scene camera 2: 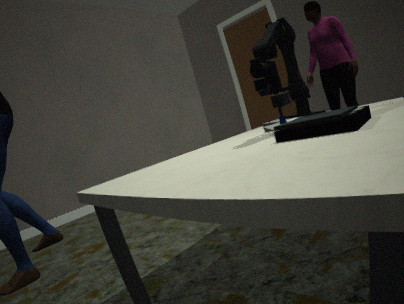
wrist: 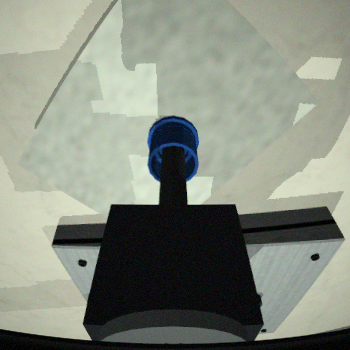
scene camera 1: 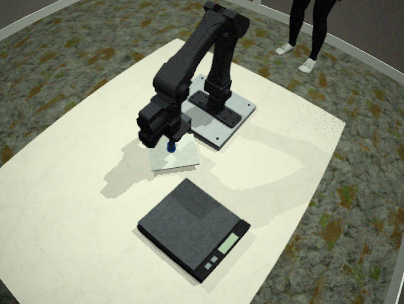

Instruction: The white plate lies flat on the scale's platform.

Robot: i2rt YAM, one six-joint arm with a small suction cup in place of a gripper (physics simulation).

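Places are measured from the arm's base along level axes (x back, y right, z up), in millimetres.
Pixels of known places: end effector, tool point: [wrist: 172,130] [scene camera 1: 171,150]; arm's base, origin of the base link: [scene camera 2: 304,115] [scene camera 1: 214,109].
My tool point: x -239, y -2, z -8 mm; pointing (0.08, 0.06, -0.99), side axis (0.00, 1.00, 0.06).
Ahead of a thing's pixels: the offset from my tool point to its top centre.
The white plate {dx -5, dy -10, dz +17 mm} [scene camera 1: 184,157] [wrist: 226,87] is a thin, square, pale tile on the table, just in front of the arm's base. My suction cup [scene camera 1: 171,148] [scene camera 2: 282,120] [wrist: 173,149] presses on the plate near its middle. A thin shadow along the plate's edges suggests it hangs slightly above the table. The dark scale {dx -165, dy -222, dz +23 mm} [scene camera 1: 192,223] [scene camera 2: 315,126] lies flat in front of the plate, closer to the table's front edge. Its platform is bare and its display faces the right front.
The arm's grey base plate [scene camera 1: 214,128] [wrist: 288,264] sits right behind the white plate. A person [scene camera 1: 309,30] [scene camera 2: 330,54] stands on the floor behind the table's far right side. The table edge [scene camera 2: 170,202] is well to the left of the scale.
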